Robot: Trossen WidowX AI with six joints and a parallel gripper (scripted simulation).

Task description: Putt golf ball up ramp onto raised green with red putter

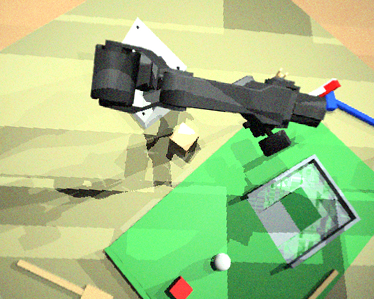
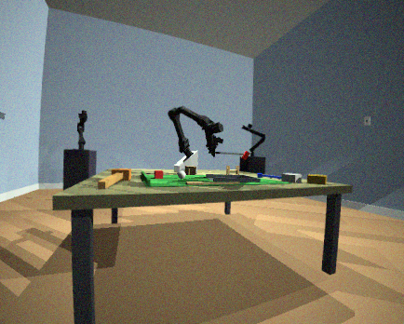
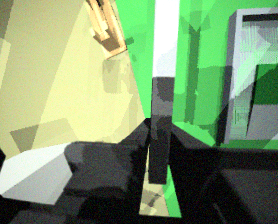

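My gripper tip is now 20 mm short of the red putter, 110 mm to the right of it and 20 mm below it. From my gripper tip the other things lie so: green mat 230 mm ahead, 100 mm to the right, 130 mm below; then tan cube 90 mm behind, 150 mm to the right, 100 mm below; then white golf ball 230 mm ahead, 260 mm to the right, 110 mm below.
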